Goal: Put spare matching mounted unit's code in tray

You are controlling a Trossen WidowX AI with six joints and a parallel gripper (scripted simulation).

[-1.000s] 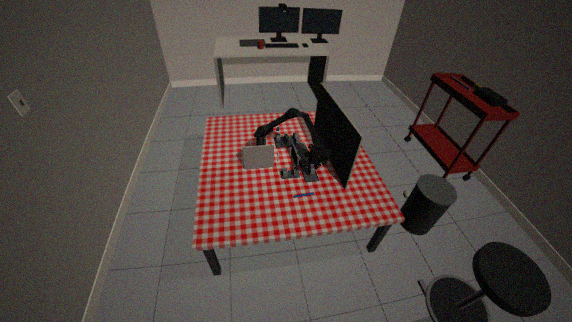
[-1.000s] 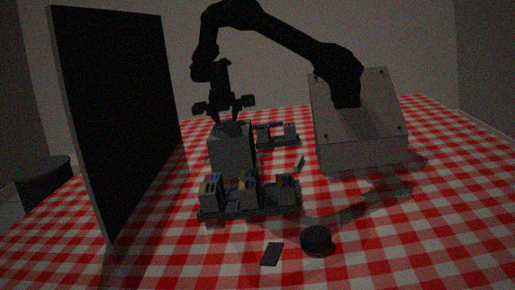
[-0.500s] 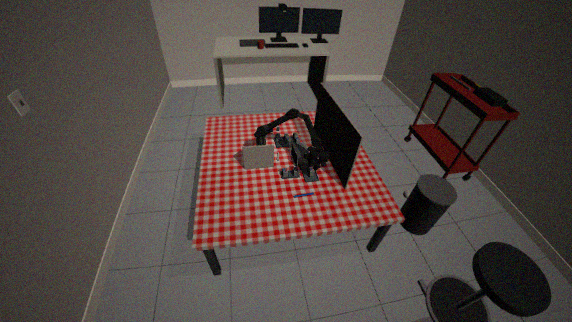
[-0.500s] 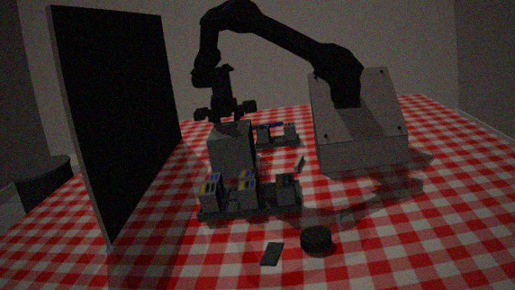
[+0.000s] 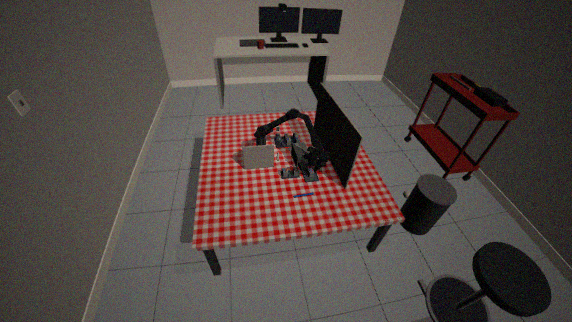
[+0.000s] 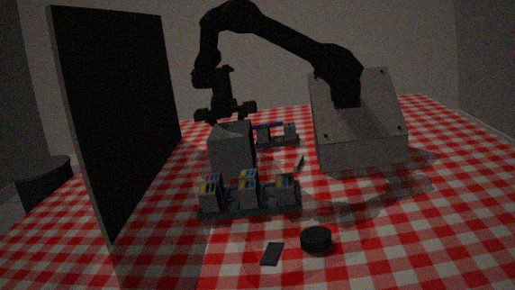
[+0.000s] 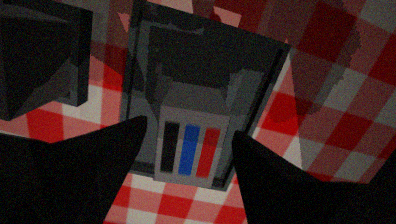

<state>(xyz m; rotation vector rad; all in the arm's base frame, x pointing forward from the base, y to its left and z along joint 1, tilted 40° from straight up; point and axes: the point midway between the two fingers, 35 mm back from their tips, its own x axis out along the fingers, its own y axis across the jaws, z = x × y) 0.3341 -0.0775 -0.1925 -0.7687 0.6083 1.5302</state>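
Right now my gripper tip is 10 mm below the spare. Also, from my gripper tip: blue pen 180 mm to the right, 80 mm behind, 20 mm below; tall grey panel 200 mm above, 190 mm to the left, 190 mm ahead; grey mounted unit 180 mm to the left, 40 mm behind, 30 mm above.
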